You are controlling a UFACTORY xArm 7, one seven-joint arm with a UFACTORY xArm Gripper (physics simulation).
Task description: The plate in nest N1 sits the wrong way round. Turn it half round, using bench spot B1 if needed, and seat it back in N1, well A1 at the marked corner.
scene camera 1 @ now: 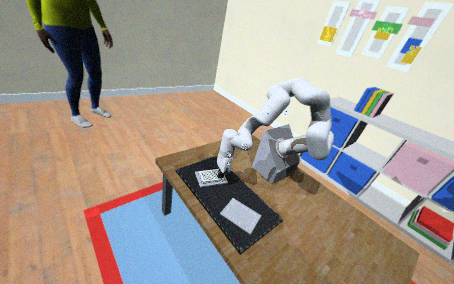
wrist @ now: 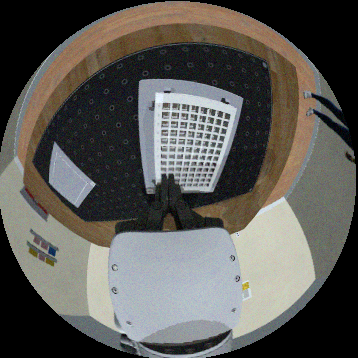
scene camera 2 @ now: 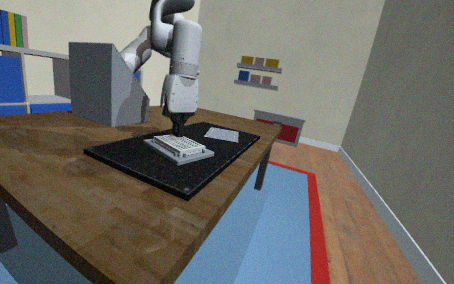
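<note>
The white plate (scene camera 1: 210, 176) (scene camera 2: 182, 144) (wrist: 192, 140), with a grid of square wells, lies in the grey nest N1 (scene camera 1: 212, 184) (scene camera 2: 210, 154) (wrist: 146, 125). Small dark posts show beside its far and left edges in the wrist view. I cannot tell whether it is fully seated, nor make out well A1 or the marked corner. My gripper (scene camera 1: 221, 175) (scene camera 2: 177, 134) (wrist: 166, 182) is shut and holds nothing. Its tips are at the plate's edge on the robot's side; contact is unclear. A pale flat rectangle, apparently bench spot B1 (scene camera 1: 240, 215) (scene camera 2: 222, 134) (wrist: 71, 176), lies apart from the nest.
The nest and the pale rectangle lie on a black board (scene camera 1: 210, 197) (scene camera 2: 150, 172) (wrist: 115, 100) on the wooden table (scene camera 1: 320, 225) (scene camera 2: 140, 220). The grey arm pedestal (scene camera 1: 270, 155) (scene camera 2: 92, 82) stands beside the board. A person (scene camera 1: 80, 55) stands beyond the table.
</note>
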